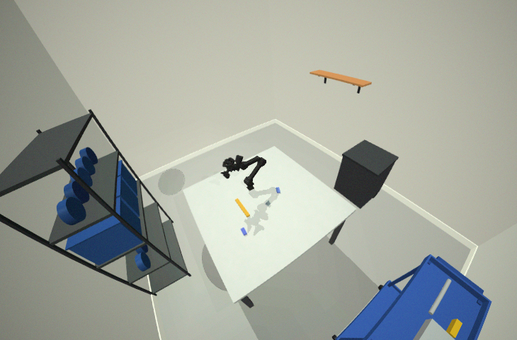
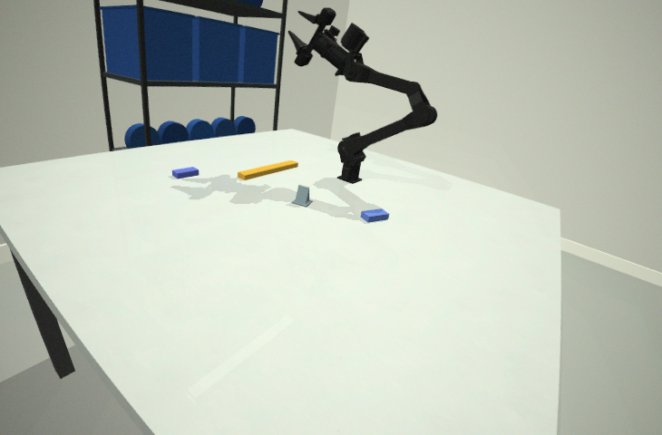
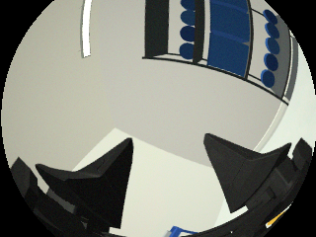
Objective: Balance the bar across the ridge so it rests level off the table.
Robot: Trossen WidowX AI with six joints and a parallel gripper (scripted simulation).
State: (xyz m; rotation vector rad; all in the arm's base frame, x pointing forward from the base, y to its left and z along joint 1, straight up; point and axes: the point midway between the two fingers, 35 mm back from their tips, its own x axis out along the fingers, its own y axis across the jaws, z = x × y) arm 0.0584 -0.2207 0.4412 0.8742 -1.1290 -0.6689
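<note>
Right now my gripper tip is 450 mm above the yellow bar, 110 mm short of it and 50 mm to the right of it.
</note>
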